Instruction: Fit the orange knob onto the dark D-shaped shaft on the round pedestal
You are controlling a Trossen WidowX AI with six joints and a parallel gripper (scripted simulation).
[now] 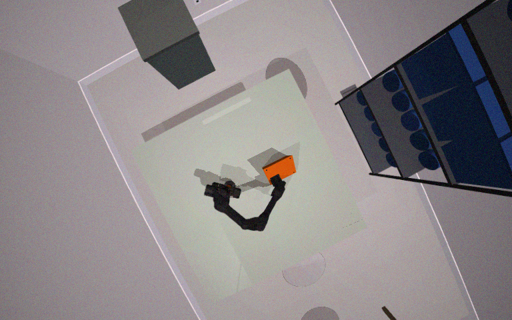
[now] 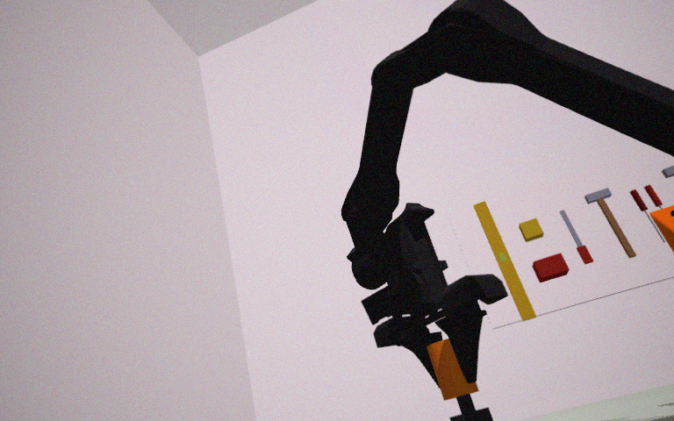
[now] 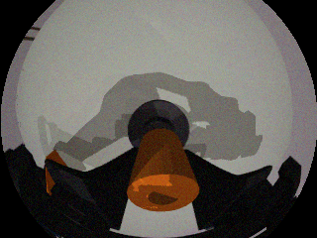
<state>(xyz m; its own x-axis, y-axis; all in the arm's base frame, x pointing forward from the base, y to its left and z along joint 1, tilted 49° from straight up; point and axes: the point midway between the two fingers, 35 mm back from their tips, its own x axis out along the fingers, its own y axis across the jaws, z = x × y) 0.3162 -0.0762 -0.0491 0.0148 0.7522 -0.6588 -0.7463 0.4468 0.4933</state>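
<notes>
The orange knob is 20 mm above my gripper tip. Also, from my gripper tip: dark round pedestal (40 mm below).
</notes>
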